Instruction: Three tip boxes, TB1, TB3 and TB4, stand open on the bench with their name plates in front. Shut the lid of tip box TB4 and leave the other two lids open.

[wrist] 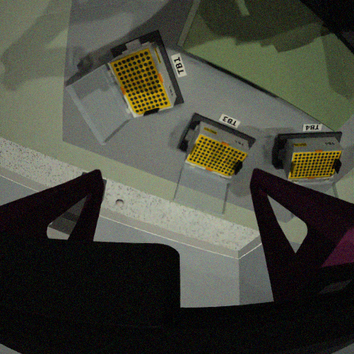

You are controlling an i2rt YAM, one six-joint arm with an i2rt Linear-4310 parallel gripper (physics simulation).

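Three tip boxes with yellow, dotted racks stand open. TB1 (142,83) is at the upper left and turned at an angle, its clear lid (99,104) swung out to the lower left. TB3 (216,155) is in the middle, its clear lid (202,189) swung out toward the bottom. TB4 (314,164) is at the right; its clear lid is faint and mostly hidden behind the right finger. The name plates of TB1 (178,65), TB3 (229,121) and TB4 (312,127) lie above their boxes in the view. My gripper (176,177) is wide open and empty, above the bench and short of the boxes.
The boxes stand on a grey mat (150,135). A speckled pale edge strip (160,207) with a small round hole runs below it. A green surface with dark shadows (270,65) lies at the upper right. TB3 stands between TB1 and TB4.
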